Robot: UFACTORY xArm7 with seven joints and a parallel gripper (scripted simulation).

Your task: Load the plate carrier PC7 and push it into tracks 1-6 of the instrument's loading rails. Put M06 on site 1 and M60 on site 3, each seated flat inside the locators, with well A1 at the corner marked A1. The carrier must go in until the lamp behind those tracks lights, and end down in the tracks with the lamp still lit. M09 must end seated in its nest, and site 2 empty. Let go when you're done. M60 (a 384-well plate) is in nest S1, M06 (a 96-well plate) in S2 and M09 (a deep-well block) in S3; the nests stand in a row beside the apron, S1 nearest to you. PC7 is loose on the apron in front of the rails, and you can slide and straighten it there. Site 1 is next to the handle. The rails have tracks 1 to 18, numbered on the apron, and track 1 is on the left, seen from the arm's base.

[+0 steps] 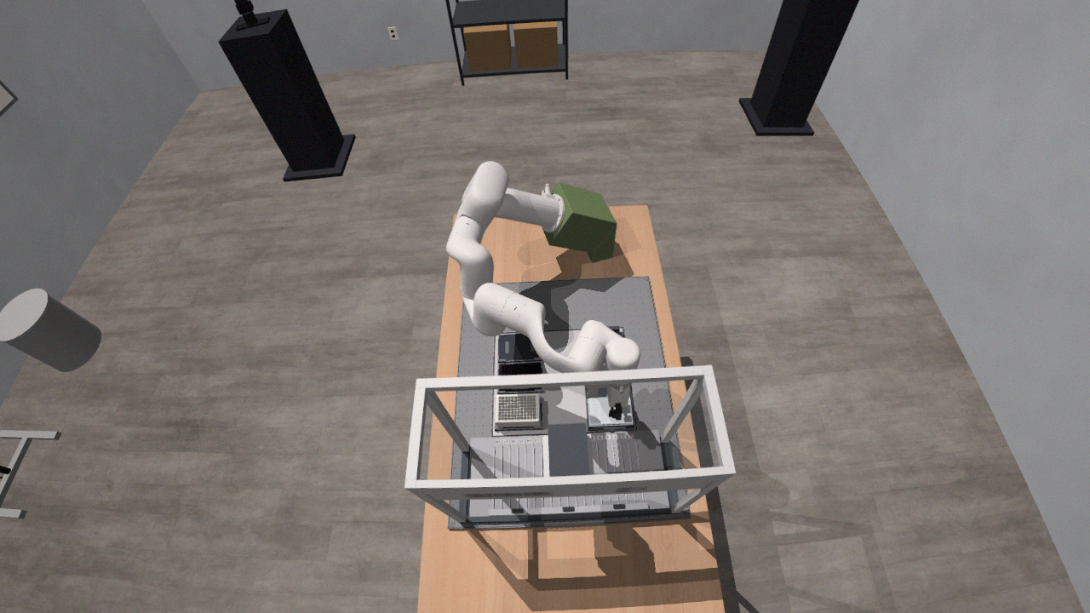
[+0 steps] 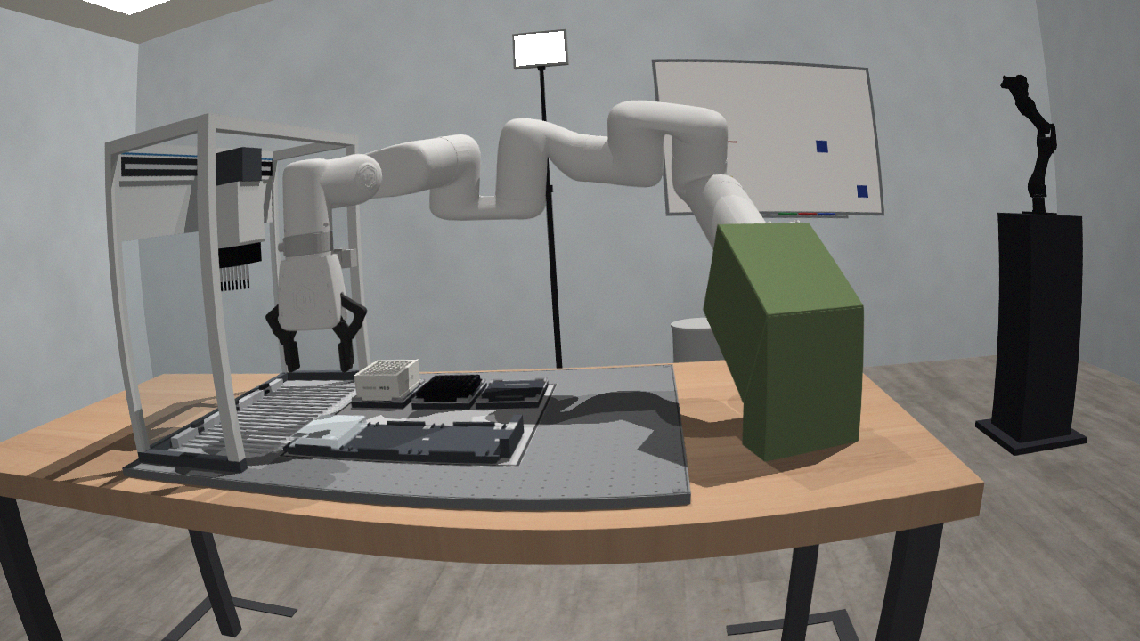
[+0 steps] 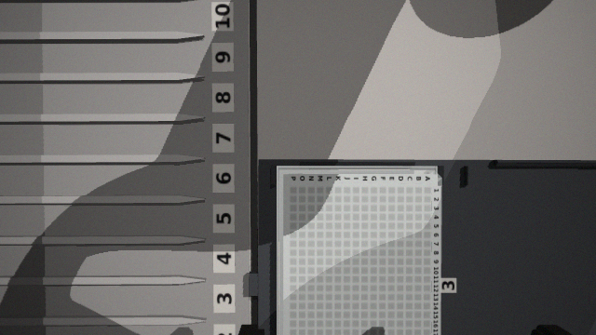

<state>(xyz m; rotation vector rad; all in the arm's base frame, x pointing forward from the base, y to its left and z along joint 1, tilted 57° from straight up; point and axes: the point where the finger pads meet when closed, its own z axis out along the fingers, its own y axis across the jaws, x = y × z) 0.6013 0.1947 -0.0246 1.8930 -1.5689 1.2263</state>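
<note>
Right now the black 96-well plate M06 is 26 cm to the right of my hand, 12 cm behind it and 10 cm below it. Also, from my hand: 384-well plate M60 (10 cm below); then white deep-well block M09 (27 cm to the right, 8 cm below, 1 cm behind); then dark plate carrier PC7 (11 cm behind, 10 cm below).
</note>
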